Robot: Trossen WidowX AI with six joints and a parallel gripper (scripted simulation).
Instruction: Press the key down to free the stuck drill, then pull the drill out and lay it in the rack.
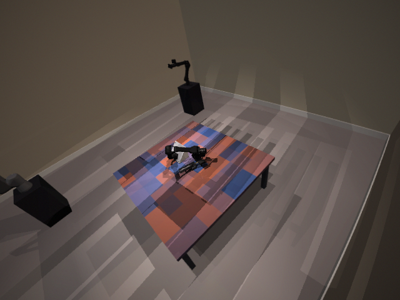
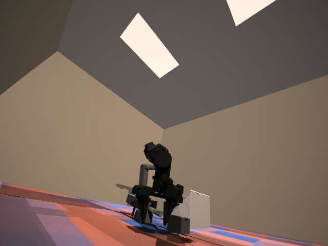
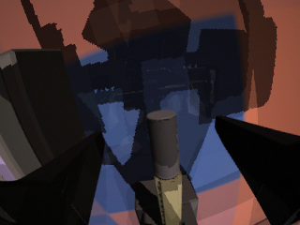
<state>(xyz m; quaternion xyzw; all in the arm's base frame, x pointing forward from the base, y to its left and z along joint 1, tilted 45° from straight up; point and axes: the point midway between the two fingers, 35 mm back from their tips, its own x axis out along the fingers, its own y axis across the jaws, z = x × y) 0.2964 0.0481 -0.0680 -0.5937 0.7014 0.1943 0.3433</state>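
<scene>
Now: gripper tip 40 mm to the left of the drill, 40 mm below it and 10 mm past it. The rest, counted from my gripper tip: small dark part: 160 mm to the right, 50 mm above, 40 mm behind; rack: 70 mm behind, 50 mm to the left, 10 mm above.
</scene>
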